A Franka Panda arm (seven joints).
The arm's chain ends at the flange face. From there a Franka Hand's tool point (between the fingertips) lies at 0.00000 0.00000 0.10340 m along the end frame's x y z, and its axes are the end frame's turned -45 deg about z.
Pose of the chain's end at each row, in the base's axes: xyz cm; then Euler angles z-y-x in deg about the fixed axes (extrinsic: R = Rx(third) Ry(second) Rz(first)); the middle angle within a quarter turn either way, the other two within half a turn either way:
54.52 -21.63 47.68 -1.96 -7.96 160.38
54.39 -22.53 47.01 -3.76 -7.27 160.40
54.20 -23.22 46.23 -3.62 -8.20 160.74
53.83 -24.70 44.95 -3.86 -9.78 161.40
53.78 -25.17 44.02 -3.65 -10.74 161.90
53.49 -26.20 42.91 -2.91 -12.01 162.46
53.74 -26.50 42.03 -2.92 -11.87 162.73
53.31 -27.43 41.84 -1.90 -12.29 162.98
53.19 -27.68 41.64 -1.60 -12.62 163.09
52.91 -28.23 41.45 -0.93 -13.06 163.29
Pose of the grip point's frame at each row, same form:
53.09 -25.07 38.03 -46.96 -7.96 160.38
53.08 -25.97 37.35 -48.76 -7.27 160.40
52.73 -26.60 36.57 -48.62 -8.20 160.74
52.07 -27.95 35.29 -48.86 -9.78 161.40
51.85 -28.33 34.36 -48.65 -10.74 161.90
51.34 -29.25 33.27 -47.91 -12.01 162.46
51.61 -29.50 32.37 -47.92 -11.87 162.73
51.11 -30.39 32.18 -46.90 -12.29 162.98
50.93 -30.61 31.99 -46.60 -12.62 163.09
50.57 -31.13 31.80 -45.93 -13.06 163.29

